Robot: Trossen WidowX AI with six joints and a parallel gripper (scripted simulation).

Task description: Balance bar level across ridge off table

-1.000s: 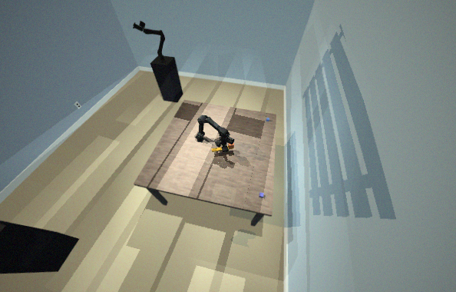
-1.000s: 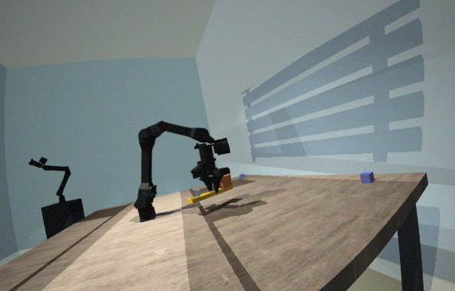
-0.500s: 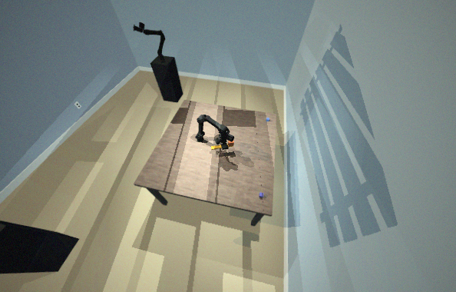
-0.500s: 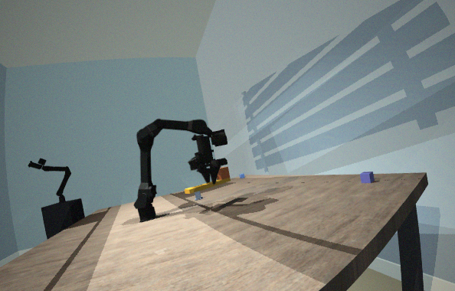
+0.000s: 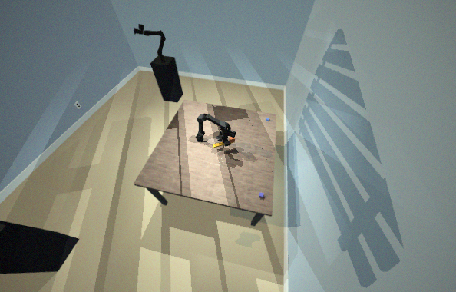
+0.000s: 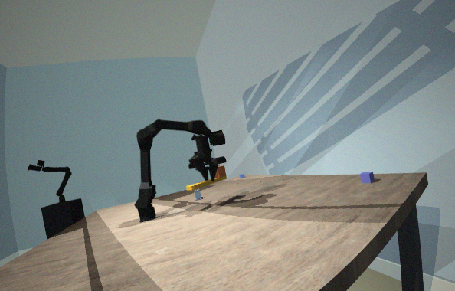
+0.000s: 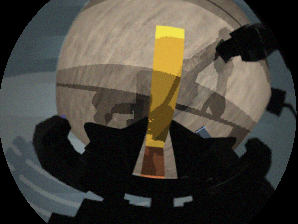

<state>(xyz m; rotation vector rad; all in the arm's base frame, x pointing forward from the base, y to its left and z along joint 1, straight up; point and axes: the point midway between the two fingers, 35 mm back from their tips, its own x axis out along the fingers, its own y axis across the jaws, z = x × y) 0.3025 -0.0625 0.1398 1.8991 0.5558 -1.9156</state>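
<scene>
My gripper tip is now 210 mm to the right of the grey-blue piece, 100 mm above it and 30 mm past it. Also, from my gripper tip: purple cube: 440 mm to the right, 440 mm ahead, 90 mm below.
</scene>
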